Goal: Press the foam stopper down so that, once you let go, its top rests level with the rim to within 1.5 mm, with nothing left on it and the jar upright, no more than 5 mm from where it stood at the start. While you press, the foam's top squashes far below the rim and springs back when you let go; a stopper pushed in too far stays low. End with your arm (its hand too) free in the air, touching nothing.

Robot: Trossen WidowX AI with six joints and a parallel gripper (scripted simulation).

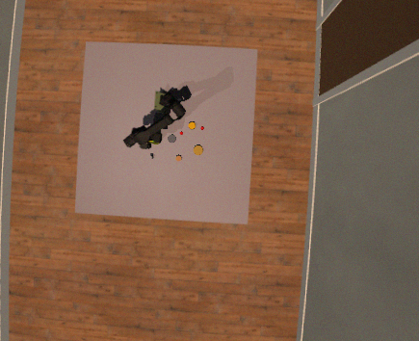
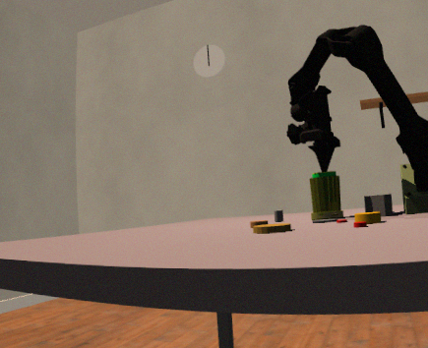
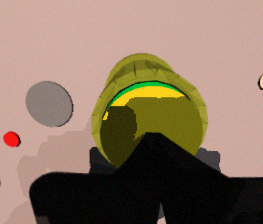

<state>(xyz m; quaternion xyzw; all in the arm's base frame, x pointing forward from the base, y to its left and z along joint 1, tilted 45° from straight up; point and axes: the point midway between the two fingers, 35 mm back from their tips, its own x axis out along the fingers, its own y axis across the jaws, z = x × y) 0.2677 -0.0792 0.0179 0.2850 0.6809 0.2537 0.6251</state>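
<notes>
My gripper is now 50 mm above the foam stopper. Round my hand: grey block (140 mm behind, 60 mm to the left, 130 mm below); grey disc (20 mm behind, 120 mm to the left, 150 mm below); small grey cylinder (140 mm ahead, 10 mm to the right, 140 mm below).
</notes>
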